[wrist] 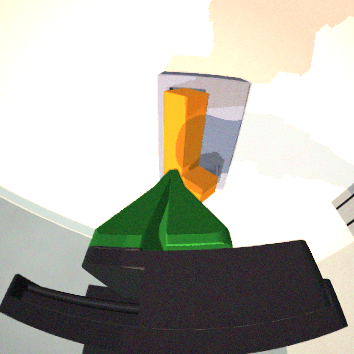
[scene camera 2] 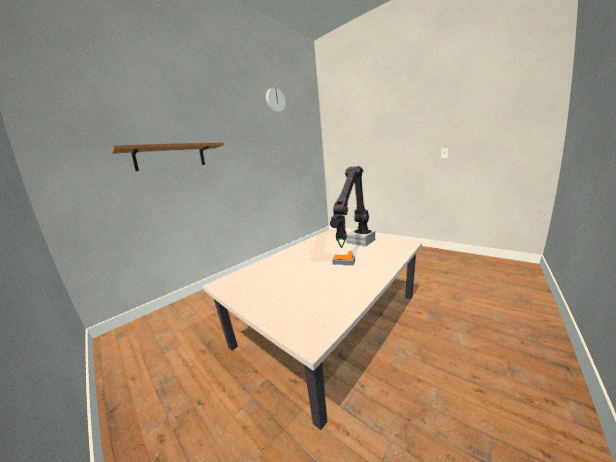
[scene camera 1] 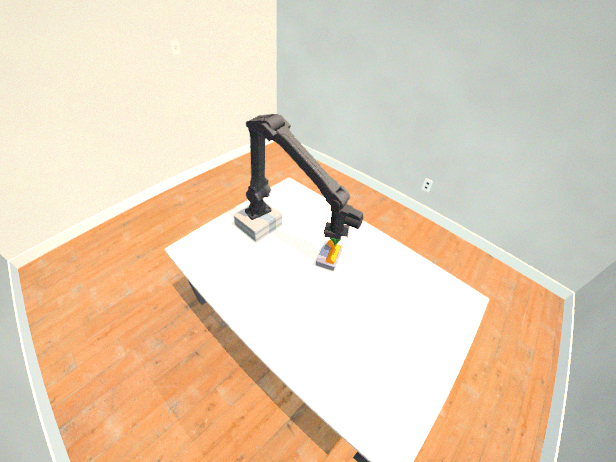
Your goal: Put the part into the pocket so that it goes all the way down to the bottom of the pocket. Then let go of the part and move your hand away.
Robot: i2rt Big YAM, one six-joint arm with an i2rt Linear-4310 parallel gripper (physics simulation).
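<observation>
An orange L-shaped part lies on the grey block that has the pocket. It stands well proud of the block's top. In the wrist view, dark bits of the pocket opening show past the long arm's far end and beside the short foot. How deep the part sits is hidden. My gripper is shut with nothing between its green fingertips. In scene camera 2 the tips hang a little above the part. In the wrist view they cover the near end of its long arm.
The block stands on the white table. The arm's pale base box stands at the table's back end. A wooden shelf and a round clock are on the wall, well away from the arm.
</observation>
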